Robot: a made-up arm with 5 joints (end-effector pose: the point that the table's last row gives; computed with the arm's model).
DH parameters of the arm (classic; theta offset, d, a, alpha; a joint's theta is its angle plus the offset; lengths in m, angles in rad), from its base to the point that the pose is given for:
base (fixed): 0 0.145 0 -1.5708
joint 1: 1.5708 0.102 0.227 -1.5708
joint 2: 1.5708 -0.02 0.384 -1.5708
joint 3: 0 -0.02 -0.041 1.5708
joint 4: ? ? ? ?
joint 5: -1.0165 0 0.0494 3.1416
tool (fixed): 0.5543 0.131 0 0
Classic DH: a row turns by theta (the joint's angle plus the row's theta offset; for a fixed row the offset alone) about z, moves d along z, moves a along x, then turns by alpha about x.
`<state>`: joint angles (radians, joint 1 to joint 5).
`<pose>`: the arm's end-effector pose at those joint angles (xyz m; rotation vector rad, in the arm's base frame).
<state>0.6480 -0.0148 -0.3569 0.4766 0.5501</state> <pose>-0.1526 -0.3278 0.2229 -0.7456 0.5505 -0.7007</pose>
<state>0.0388 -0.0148 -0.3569 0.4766 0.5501</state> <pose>-0.1697 -0.3278 0.1216 -0.4941 -0.0055 -0.8796</pose>
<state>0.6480 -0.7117 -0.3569 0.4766 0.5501</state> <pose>-0.3468 -0.3540 -0.0337 -0.1064 0.8690 -0.8807</pose>
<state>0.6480 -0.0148 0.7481 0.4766 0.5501</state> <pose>-0.0405 -0.4727 0.1353 -0.2859 0.3489 0.2989</pose>
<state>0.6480 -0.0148 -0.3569 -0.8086 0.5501</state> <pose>-0.3657 -0.4252 0.0042 0.5401 0.6534 -1.1031</pose>
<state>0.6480 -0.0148 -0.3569 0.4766 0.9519</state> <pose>-0.1666 -0.3255 0.2365 -0.8666 0.4028 -1.0721</pose>
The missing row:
joint 4: 0 0.184 0.189 1.5708
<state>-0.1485 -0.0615 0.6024 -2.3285 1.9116</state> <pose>-0.1386 -0.3108 -0.4042 0.7907 2.1959 -0.4914</pose>
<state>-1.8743 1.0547 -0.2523 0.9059 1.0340</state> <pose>-0.1354 0.1499 -0.0648 0.3381 1.7362 2.3820</pose>
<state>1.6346 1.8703 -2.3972 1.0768 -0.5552</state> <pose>0.0276 0.4021 -0.0213 -2.3183 0.0707 -0.5991</pose>
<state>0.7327 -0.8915 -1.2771 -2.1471 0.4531</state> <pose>-0.3629 0.1875 -0.3014 -1.9758 0.5469 2.3650</pose>
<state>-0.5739 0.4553 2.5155 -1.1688 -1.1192</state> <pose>0.2811 -0.2656 0.1139 0.7263 1.6303 2.4611</pose>
